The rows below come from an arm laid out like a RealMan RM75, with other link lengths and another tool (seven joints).
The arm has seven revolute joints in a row. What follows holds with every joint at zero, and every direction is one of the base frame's. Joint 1 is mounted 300.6 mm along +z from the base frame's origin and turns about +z. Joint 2 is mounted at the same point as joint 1 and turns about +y. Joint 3 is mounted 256.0 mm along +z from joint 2 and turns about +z. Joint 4 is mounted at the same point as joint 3 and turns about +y. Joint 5 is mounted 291.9 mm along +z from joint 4 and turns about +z. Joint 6 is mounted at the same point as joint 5 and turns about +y. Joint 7 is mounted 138.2 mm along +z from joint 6 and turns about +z. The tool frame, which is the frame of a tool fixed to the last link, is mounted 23.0 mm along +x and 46.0 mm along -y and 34.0 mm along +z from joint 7; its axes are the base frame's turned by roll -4.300, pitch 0.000 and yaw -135.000 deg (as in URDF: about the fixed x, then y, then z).
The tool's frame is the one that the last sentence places.
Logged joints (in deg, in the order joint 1, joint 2, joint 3, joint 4, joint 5, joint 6, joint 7), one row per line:
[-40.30 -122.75 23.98 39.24 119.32 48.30 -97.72]
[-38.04 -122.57 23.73 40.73 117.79 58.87 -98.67]
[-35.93 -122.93 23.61 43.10 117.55 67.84 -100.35]
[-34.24 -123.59 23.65 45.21 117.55 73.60 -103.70]
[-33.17 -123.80 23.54 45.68 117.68 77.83 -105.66]
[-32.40 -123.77 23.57 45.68 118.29 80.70 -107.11]
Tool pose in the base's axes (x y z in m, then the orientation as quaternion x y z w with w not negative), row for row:
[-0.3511 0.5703 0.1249 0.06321 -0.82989 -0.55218 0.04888]
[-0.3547 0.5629 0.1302 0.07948 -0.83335 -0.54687 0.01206]
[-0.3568 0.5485 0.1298 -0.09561 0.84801 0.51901 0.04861]
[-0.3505 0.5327 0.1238 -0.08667 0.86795 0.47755 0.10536]
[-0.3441 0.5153 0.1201 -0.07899 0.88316 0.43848 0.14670]
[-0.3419 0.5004 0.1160 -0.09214 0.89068 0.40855 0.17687]
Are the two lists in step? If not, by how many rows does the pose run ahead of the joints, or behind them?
The pose runs 2 rows behind the joints: the pose in row i belongs to the joints in row i - 2.
